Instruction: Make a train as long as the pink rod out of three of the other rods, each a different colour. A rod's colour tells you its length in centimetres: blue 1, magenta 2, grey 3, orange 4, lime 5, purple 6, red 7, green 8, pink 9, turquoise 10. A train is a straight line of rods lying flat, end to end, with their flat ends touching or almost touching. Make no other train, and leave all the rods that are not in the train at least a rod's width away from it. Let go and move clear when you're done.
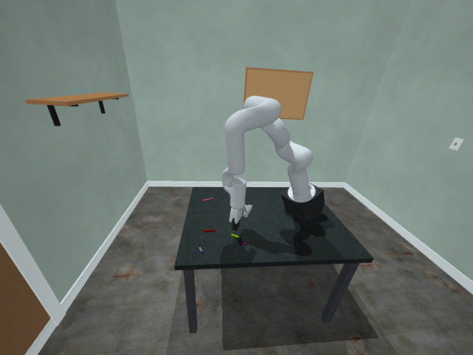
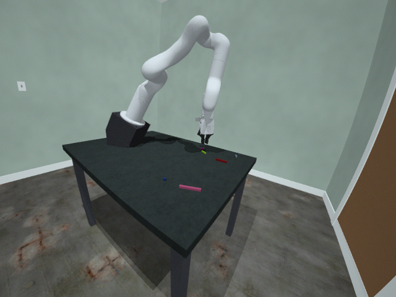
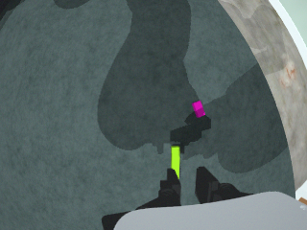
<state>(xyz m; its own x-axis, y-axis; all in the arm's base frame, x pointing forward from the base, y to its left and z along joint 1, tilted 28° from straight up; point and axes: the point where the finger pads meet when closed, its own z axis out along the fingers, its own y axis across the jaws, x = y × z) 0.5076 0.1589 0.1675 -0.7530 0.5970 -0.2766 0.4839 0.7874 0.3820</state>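
Right now my hand is 8 cm above the lime rod. Round my hand: red rod 16 cm ahead, 7 cm to the right, 8 cm below; then grey rod 22 cm ahead, 8 cm to the left, 8 cm below; then short magenta rod 4 cm behind, 7 cm to the left, 8 cm below.
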